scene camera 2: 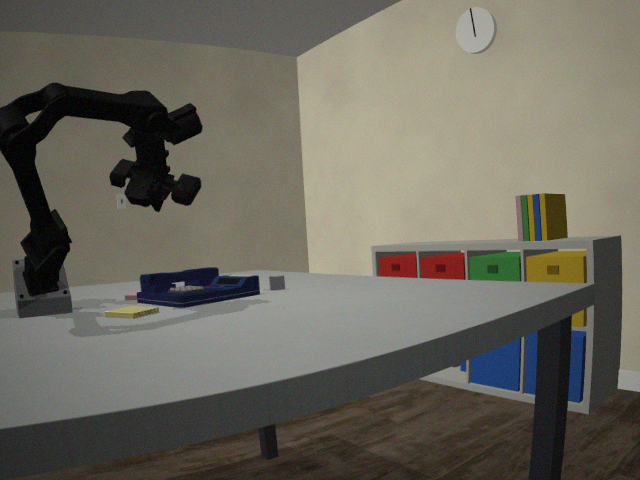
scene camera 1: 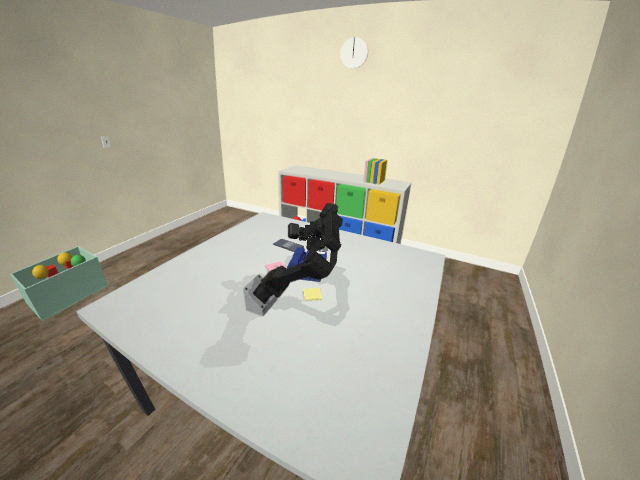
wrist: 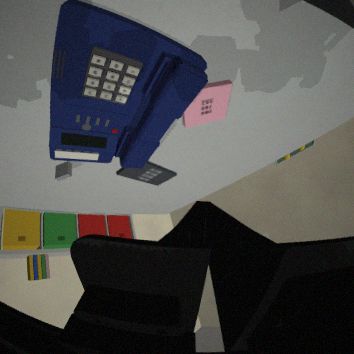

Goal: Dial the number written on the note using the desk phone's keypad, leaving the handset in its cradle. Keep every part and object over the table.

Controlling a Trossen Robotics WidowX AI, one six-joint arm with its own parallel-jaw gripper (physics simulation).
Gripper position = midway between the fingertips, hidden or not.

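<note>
My gripper point(scene camera 2: 158, 210), also point(wrist: 201, 207). Handset point(scene camera 2: 156, 279), also point(wrist: 179, 81). Blue desk phone point(scene camera 2: 221, 288), also point(wrist: 82, 128).
</note>
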